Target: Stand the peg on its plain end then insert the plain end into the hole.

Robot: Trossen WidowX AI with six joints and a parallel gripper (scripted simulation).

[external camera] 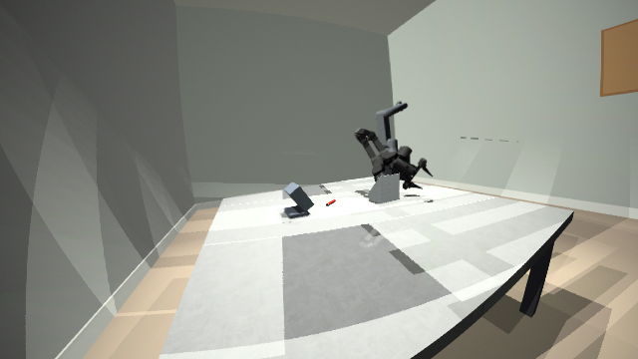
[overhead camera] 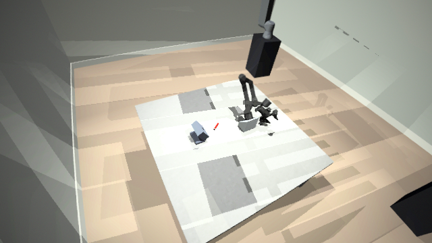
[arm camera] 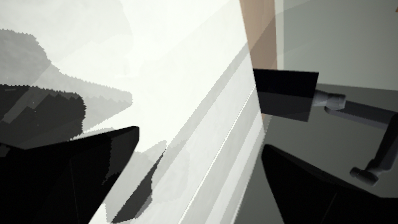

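Right now the red peg is 51 cm ahead of my gripper tip, 15 cm to the right of it and 7 cm below it. Also, from my gripper tip: dark sloped panel 67 cm ahead, 10 cm to the right.
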